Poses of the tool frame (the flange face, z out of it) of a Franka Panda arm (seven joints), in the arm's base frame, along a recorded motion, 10 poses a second.
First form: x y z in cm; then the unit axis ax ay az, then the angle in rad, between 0 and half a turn.
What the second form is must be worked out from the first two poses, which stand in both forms.
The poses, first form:
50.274 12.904 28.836 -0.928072 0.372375 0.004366 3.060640
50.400 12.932 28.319 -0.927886 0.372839 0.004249 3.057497
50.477 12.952 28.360 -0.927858 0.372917 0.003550 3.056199
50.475 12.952 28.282 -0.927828 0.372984 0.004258 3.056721
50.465 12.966 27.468 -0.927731 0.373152 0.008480 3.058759
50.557 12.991 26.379 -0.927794 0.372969 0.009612 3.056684
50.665 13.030 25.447 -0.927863 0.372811 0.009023 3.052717
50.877 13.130 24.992 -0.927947 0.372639 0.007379 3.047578
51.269 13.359 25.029 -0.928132 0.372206 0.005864 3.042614
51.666 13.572 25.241 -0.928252 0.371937 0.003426 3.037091
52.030 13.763 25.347 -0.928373 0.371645 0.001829 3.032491
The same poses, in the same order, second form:
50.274 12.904 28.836; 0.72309 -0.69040 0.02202; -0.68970 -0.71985 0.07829; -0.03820 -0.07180 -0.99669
50.400 12.932 28.319; 0.72244 -0.69104 0.02345; -0.69033 -0.71894 0.08110; -0.03919 -0.07478 -0.99643
50.477 12.952 28.360; 0.72235 -0.69107 0.02523; -0.69046 -0.71873 0.08178; -0.03838 -0.07649 -0.99633
50.475 12.952 28.282; 0.72223 -0.69125 0.02373; -0.69052 -0.71867 0.08182; -0.03950 -0.07548 -0.99636
50.465 12.966 27.468; 0.72185 -0.69188 0.01517; -0.69048 -0.71856 0.08308; -0.04658 -0.07044 -0.99643
50.557 12.991 26.379; 0.72210 -0.69165 0.01383; -0.69002 -0.71869 0.08584; -0.04943 -0.07153 -0.99621
50.665 13.030 25.447; 0.72241 -0.69127 0.01638; -0.68967 -0.71863 0.08907; -0.04980 -0.07564 -0.99589
50.877 13.130 24.992; 0.72278 -0.69074 0.02132; -0.68936 -0.71848 0.09260; -0.04865 -0.08162 -0.99548
51.269 13.359 25.029; 0.72354 -0.68980 0.02592; -0.68864 -0.71871 0.09607; -0.04764 -0.08736 -0.99504
51.666 13.572 25.241; 0.72406 -0.68898 0.03245; -0.68826 -0.71863 0.09937; -0.04514 -0.09429 -0.99452
52.030 13.763 25.347; 0.72457 -0.68820 0.03708; -0.68780 -0.71864 0.10244; -0.04385 -0.09973 -0.99405

